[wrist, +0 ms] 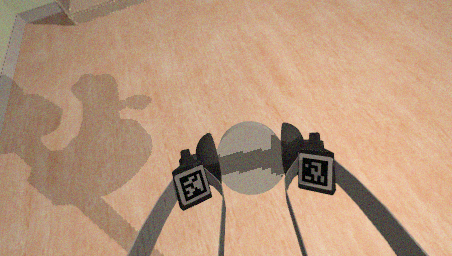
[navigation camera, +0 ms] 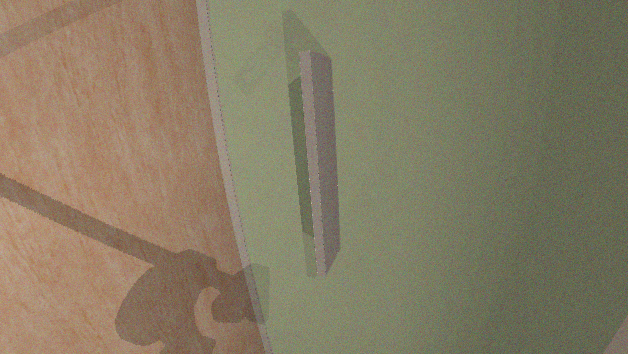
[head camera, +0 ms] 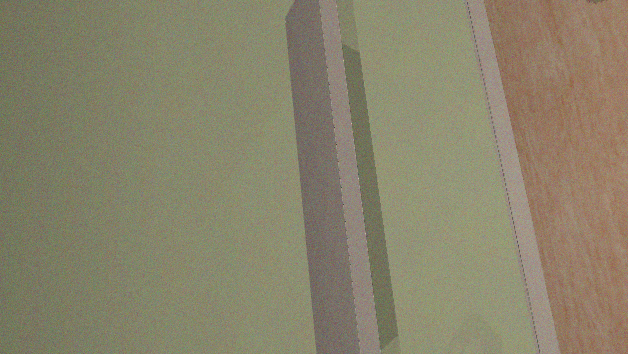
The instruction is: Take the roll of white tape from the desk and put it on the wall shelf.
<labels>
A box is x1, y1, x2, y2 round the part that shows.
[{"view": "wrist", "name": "my gripper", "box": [126, 122, 428, 255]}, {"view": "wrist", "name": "roll of white tape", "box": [217, 121, 283, 194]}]
</labels>
